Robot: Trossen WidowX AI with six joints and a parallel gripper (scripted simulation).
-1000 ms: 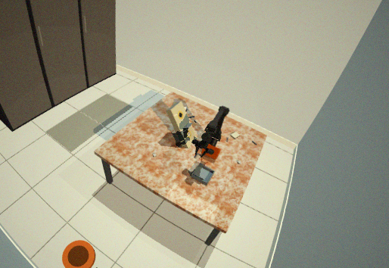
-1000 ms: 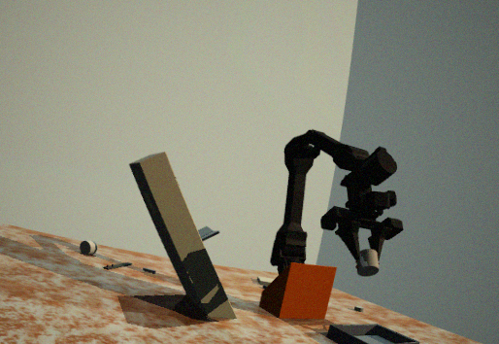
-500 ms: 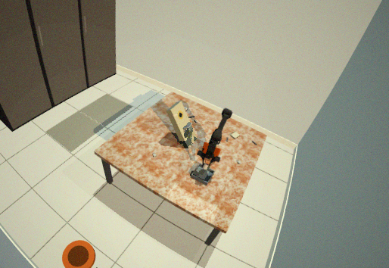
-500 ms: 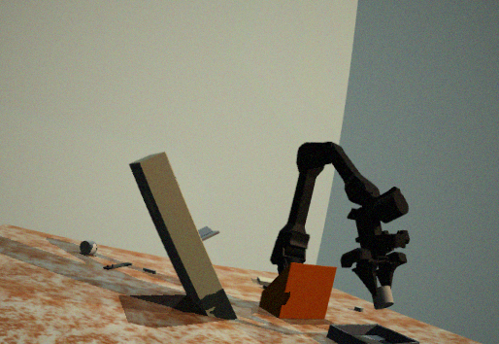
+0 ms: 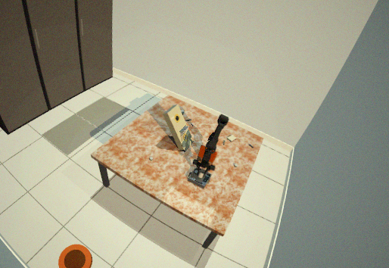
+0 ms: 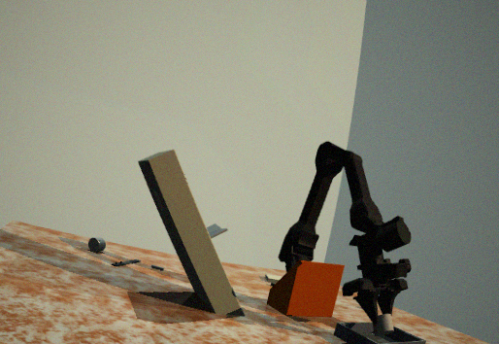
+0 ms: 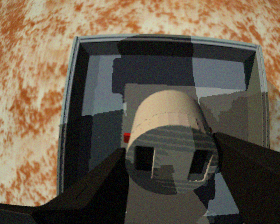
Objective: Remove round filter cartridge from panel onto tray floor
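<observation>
Now: gripper tip right at the round grey filter cartridge. From my gripper tip the other things lie so: tan service panel: 370 mm ahead, 310 mm to the right, 120 mm above; then dark tray: 40 mm below.
</observation>
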